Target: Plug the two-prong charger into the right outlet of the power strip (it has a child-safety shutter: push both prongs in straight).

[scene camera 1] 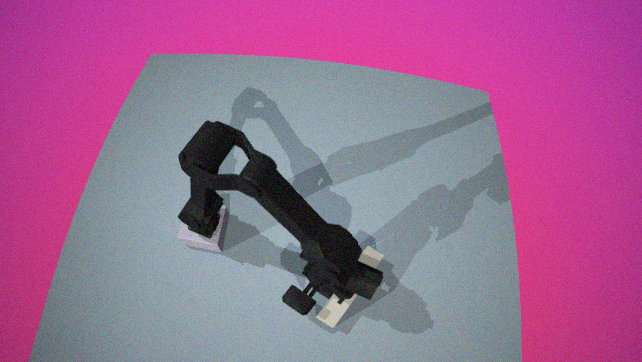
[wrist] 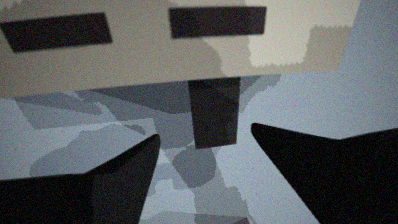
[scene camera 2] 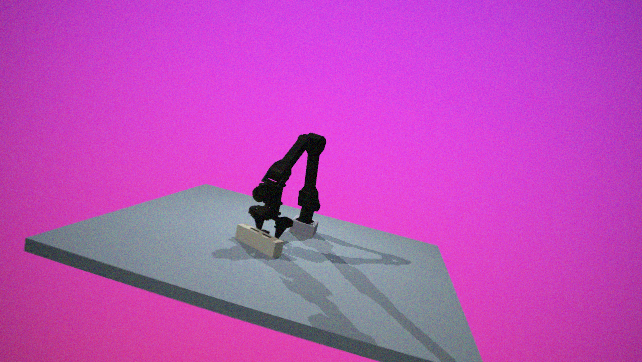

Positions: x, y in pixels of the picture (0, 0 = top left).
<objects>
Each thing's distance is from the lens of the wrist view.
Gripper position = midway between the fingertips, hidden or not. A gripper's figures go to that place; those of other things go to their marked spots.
gripper [wrist: 206, 132]: 11 cm
dark charger block [wrist: 214, 102]: 7 cm
</objects>
